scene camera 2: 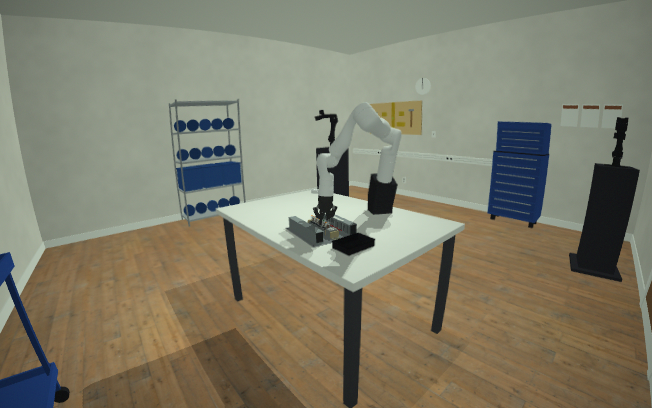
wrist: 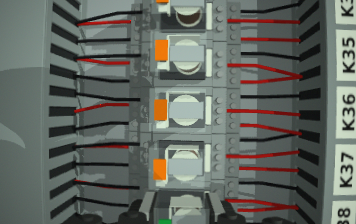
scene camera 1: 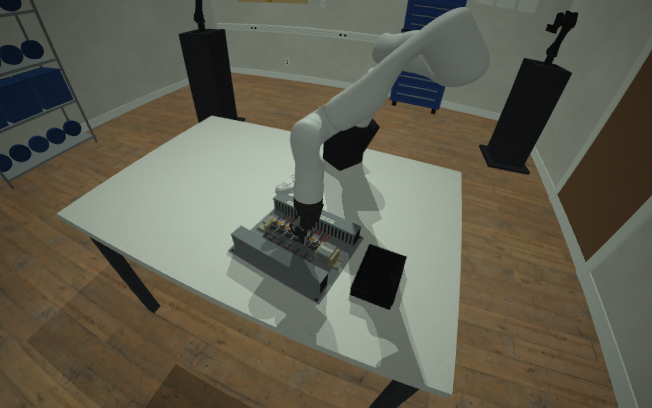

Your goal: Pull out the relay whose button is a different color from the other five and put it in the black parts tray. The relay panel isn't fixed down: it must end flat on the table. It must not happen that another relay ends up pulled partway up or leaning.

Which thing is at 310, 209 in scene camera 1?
My gripper.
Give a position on a grey relay panel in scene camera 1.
At 283, 260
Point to a black parts tray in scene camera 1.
379, 278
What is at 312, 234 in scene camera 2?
A grey relay panel.
